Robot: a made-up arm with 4 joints. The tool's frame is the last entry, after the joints. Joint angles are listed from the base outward.
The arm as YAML. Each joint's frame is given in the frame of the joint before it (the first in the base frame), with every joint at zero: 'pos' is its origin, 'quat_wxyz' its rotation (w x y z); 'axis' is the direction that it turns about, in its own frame. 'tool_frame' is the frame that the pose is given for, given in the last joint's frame.
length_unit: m
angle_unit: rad
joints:
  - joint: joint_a
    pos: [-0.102, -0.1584, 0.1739]
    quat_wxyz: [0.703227, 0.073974, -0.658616, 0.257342]
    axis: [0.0, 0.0, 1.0]
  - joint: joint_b
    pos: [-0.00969, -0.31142, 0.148]
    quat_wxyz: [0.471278, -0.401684, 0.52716, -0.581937]
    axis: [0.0, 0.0, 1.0]
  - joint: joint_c
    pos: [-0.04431, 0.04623, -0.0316]
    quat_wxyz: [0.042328, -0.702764, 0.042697, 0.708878]
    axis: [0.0, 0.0, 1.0]
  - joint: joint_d
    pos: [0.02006, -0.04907, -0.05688]
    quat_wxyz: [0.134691, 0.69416, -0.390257, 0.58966]
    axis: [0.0, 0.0, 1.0]
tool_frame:
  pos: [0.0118, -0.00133, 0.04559]
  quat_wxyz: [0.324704, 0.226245, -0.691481, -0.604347]
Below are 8 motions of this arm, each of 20 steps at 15 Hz.
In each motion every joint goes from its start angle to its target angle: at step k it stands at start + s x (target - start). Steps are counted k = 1, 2, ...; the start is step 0. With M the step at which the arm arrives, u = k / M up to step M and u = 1 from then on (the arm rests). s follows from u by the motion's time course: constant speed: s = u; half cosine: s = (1 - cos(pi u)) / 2; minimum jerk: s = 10 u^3 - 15 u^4 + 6 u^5.
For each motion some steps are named. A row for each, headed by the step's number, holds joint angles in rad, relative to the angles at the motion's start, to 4 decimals.
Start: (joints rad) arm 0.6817 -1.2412 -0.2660 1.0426
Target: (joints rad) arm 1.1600 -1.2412 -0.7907 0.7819
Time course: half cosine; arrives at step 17
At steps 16, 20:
16: 0.4742 0.0000 -0.5202 -0.2585
20: 0.4783 0.0000 -0.5247 -0.2607

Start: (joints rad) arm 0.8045 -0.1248 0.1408 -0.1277
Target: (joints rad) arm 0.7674 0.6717 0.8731 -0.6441
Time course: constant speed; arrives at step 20
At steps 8, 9, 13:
8: -0.0148 0.3186 0.2929 -0.2066
9: -0.0167 0.3584 0.3295 -0.2324
13: -0.0241 0.5177 0.4760 -0.3357

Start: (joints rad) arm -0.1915 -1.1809 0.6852 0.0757
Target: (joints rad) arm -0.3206 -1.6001 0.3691 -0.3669
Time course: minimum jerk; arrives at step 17
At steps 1, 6, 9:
1: -0.0002 -0.0008 -0.0006 -0.0008
6: -0.0310 -0.1005 -0.0758 -0.1061
9: -0.0717 -0.2327 -0.1754 -0.2457

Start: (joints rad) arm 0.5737 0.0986 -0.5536 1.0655
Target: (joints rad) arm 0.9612 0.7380 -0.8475 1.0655
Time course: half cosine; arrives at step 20
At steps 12, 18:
12: 0.2536 0.4185 -0.1924 0.0000
18: 0.3780 0.6238 -0.2867 0.0000

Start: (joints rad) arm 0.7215 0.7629 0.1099 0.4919
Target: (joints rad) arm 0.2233 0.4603 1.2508 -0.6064
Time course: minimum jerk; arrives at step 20
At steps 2, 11, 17, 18, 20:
2: -0.0043 -0.0026 0.0098 -0.0094
11: -0.2955 -0.1795 0.6767 -0.6514
17: -0.4849 -0.2945 1.1105 -1.0691
18: -0.4939 -0.3000 1.1311 -1.0889
20: -0.4982 -0.3026 1.1409 -1.0983

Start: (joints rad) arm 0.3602 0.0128 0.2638 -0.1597
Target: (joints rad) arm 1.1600 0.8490 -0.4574 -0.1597
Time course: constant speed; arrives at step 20
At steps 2, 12, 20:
2: 0.0800 0.0836 -0.0721 0.0000
12: 0.4799 0.5017 -0.4327 0.0000
20: 0.7998 0.8362 -0.7212 0.0000

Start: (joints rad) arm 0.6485 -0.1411 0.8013 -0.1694
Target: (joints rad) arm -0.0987 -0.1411 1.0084 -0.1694
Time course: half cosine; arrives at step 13
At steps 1, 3, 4, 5, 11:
1: -0.0109 0.0000 0.0030 0.0000
3: -0.0940 0.0000 0.0260 0.0000
4: -0.1614 0.0000 0.0447 0.0000
5: -0.2411 0.0000 0.0668 0.0000
11: -0.7044 0.0000 0.1952 0.0000

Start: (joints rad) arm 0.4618 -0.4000 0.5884 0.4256
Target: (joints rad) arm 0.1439 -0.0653 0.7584 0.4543
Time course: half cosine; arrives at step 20
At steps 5, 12, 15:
5: -0.0466 0.0490 0.0249 0.0042
12: -0.2081 0.2191 0.1113 0.0188
15: -0.2713 0.2857 0.1451 0.0245

